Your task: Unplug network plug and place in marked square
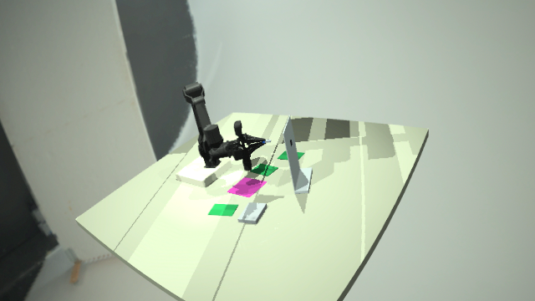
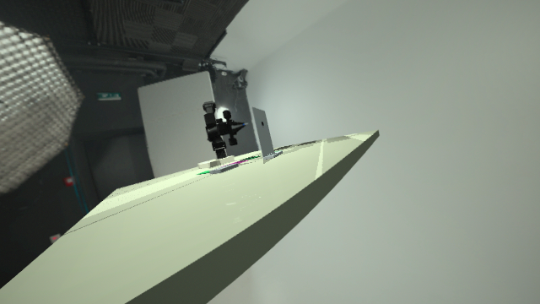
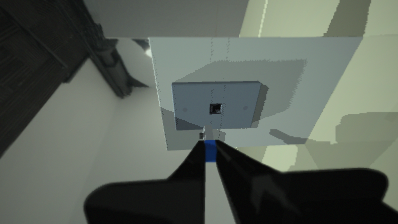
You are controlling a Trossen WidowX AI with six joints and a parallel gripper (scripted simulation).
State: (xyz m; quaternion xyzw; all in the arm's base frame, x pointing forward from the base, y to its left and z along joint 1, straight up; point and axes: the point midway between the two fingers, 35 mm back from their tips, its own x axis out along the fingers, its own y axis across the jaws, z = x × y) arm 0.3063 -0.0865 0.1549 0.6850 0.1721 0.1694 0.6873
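Now: gripper tip 120 mm past the magenta square, 30 mm to the left of it and 190 mm above it. From my gripper tip the other things lie so: flat grey block (200 mm to the right, 180 mm below); then network plug (right at my gripper tip); then grey panel (90 mm ahead, 30 mm to the left, 80 mm below).
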